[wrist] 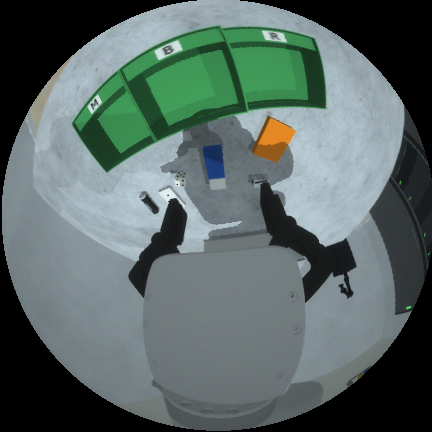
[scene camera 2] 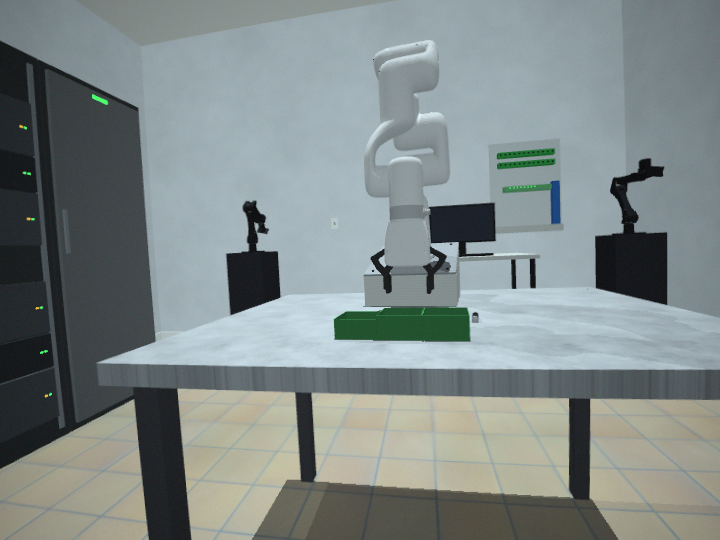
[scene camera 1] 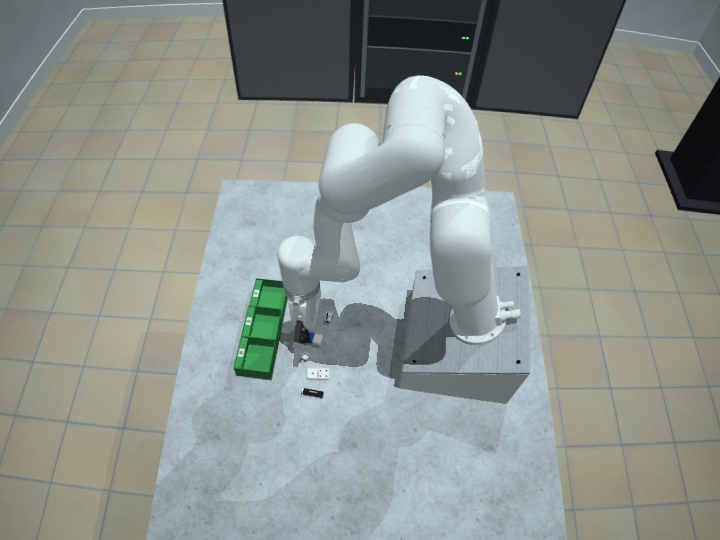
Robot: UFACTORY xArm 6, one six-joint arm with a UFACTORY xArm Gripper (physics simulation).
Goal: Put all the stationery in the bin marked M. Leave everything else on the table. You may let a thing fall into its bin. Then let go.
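Places are measured from the arm's base along level axes (x ahead, y left, z up), in metres.
Pixels of known places: gripper, between the fingertips: (wrist: 219,199) (scene camera 2: 408,292) (scene camera 1: 307,323); arm's base, origin of its link: (scene camera 1: 478,319).
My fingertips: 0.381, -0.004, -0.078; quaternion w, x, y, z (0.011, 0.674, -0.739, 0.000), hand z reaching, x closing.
Note:
Ahead of a thing's pixels: the offset from my fingertips to its top centre, as dx, dy, dz. "spot": to the spot under its first point. Level surfaces: height alone.
My gripper (scene camera 1: 300,337) (scene camera 2: 408,290) (wrist: 219,199) is open and empty, pointing down above the table beside the bins. A blue eraser with a white end {+0.000, +0.004, -0.055} (scene camera 1: 318,339) (wrist: 214,162) lies between and ahead of the fingertips in the wrist view, below them. A small metal sharpener {-0.043, -0.056, -0.057} (scene camera 1: 328,317) (wrist: 257,179) lies by the right fingertip in that view. An orange block {+0.020, -0.080, -0.058} (wrist: 275,140) lies near bin R; the arm hides it in scene camera 1. The green bin marked M {spot: +0.112, +0.119, -0.039} (scene camera 1: 254,373) (scene camera 2: 446,328) (wrist: 92,142) is at the battery end of the row; no object shows inside it.
Bins B {+0.112, -0.007, -0.022} (wrist: 168,50) and R (wrist: 274,36) adjoin bin M. A white die {+0.002, +0.057, -0.052} (scene camera 1: 305,356) (wrist: 180,178), a white domino {-0.032, +0.096, -0.061} (scene camera 1: 318,373) (wrist: 169,194) and a black battery {-0.023, +0.145, -0.054} (scene camera 1: 312,393) (scene camera 2: 475,317) (wrist: 149,202) lie on the table {dz -0.068} (scene camera 1: 465,482). The robot's base box (scene camera 1: 459,380) stands behind.

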